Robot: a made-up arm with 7 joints.
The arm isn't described. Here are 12 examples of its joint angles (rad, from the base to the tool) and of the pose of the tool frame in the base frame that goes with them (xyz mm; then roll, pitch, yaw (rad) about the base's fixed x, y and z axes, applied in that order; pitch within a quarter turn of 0, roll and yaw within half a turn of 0).
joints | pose
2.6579 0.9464 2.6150 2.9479 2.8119 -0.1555 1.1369 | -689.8 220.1 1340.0 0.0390 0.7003 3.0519
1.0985 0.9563 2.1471 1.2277 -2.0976 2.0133 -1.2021 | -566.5 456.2 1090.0 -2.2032 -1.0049 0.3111
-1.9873 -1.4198 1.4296 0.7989 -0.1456 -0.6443 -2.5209 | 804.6 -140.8 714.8 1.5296 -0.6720 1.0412
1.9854 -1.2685 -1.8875 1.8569 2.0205 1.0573 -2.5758 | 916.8 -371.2 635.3 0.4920 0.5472 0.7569
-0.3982 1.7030 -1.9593 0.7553 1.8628 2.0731 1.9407 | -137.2 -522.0 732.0 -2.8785 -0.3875 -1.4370
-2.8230 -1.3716 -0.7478 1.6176 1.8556 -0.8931 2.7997 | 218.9 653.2 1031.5 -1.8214 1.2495 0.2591
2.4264 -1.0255 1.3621 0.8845 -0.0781 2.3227 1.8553 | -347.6 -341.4 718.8 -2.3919 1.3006 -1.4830
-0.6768 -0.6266 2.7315 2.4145 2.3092 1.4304 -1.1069 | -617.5 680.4 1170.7 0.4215 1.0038 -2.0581
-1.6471 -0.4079 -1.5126 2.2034 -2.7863 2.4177 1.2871 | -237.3 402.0 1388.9 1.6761 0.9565 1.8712
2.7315 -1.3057 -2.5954 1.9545 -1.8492 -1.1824 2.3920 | 796.0 112.8 431.2 1.5172 -0.0880 2.8486
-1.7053 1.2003 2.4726 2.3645 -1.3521 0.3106 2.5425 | 189.2 -730.4 1368.0 0.1466 -0.9453 2.2371
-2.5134 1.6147 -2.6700 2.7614 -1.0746 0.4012 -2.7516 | -918.4 -518.3 715.3 -0.4053 0.8891 -2.9294
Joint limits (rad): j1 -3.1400..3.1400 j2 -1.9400..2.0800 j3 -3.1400..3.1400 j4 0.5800..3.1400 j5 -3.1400..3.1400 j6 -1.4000..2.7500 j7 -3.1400..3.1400
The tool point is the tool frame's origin. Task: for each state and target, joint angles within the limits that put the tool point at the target. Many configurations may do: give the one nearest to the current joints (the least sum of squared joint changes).
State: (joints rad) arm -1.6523 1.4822 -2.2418 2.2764 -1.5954 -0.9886 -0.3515
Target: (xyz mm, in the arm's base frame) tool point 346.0 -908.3 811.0
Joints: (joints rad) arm -1.0008 1.3965 -2.2791 2.5928 -1.3074 -0.5150 -0.3228
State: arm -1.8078 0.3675 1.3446 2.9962 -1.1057 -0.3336 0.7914
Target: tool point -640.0 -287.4 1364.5
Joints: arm -2.6167 0.8737 1.4741 3.0769 -0.9576 -0.0435 0.7506
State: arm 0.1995 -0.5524 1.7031 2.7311 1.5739 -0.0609 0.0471
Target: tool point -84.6 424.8 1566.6
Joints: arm 0.0453 -0.2289 1.5945 2.5607 1.6480 -0.2937 0.0281
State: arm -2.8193 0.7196 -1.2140 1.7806 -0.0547 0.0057 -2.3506
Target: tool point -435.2 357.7 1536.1
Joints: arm -2.9333 0.3199 -1.3949 2.2114 -0.0035 0.0603 -2.3231
